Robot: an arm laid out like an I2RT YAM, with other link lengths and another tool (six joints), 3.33 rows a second.
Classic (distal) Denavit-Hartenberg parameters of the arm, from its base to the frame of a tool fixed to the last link. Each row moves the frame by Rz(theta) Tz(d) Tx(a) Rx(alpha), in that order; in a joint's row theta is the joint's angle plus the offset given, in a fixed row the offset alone. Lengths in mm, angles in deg.
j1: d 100.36; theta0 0; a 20.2; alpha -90
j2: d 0; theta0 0; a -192.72; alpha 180
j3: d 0; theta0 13.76; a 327.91; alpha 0
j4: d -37.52; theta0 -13.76; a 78.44; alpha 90
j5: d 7.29; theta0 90; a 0; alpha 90
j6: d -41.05; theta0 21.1; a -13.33; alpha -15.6
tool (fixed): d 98.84; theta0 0; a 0; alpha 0
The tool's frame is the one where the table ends.
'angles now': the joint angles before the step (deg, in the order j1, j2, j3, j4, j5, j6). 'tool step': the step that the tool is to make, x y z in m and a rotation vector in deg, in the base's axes. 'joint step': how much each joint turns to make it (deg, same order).
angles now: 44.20, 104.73, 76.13, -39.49, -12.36, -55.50
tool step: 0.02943, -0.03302, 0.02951, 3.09, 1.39, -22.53
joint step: -7.06, -5.84, -1.66, -0.27, 3.32, 15.73
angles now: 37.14, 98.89, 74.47, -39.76, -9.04, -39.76
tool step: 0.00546, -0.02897, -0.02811, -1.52, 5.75, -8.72
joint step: -4.35, 0.38, -4.45, 0.02, -0.14, 4.89
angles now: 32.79, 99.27, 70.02, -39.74, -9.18, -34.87
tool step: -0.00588, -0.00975, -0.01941, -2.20, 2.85, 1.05
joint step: -0.68, 1.22, -2.07, -0.58, -0.25, -1.76
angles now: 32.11, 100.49, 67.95, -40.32, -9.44, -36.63
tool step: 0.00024, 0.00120, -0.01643, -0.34, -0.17, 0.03
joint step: 0.19, 1.99, -0.80, 2.76, 0.41, 0.04
